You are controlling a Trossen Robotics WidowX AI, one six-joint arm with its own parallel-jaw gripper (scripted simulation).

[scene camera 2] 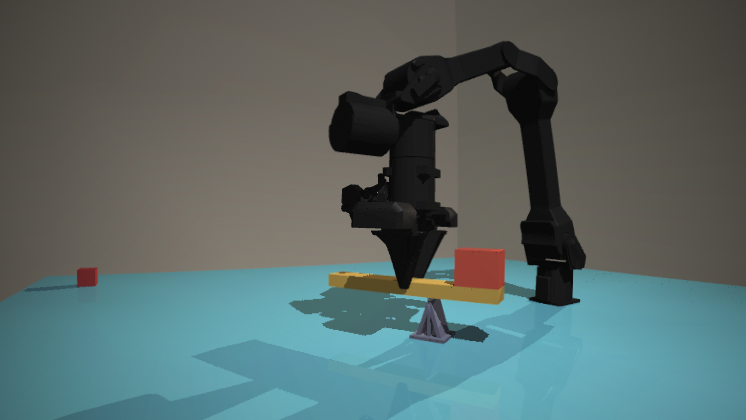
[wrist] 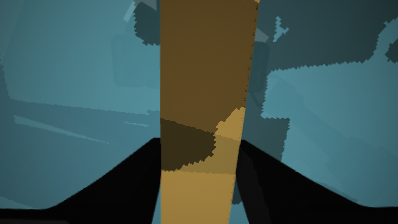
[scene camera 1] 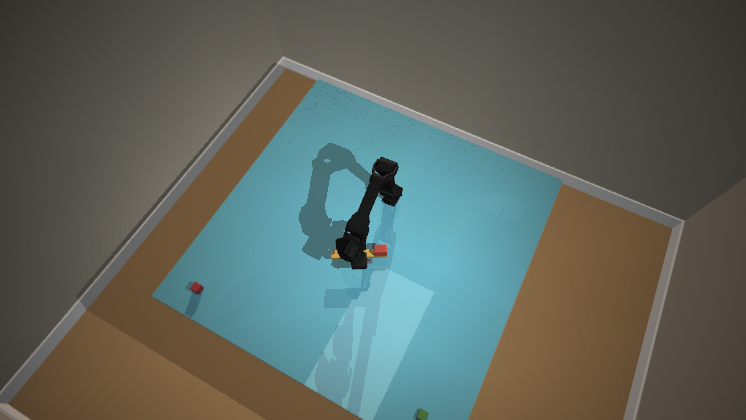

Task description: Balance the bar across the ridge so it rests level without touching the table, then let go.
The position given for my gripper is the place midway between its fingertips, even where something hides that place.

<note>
In view: my gripper (scene camera 2: pixel 410 286) and a yellow bar (wrist: pixel 205 60).
My gripper shows as well in the wrist view (wrist: pixel 198 147).
</note>
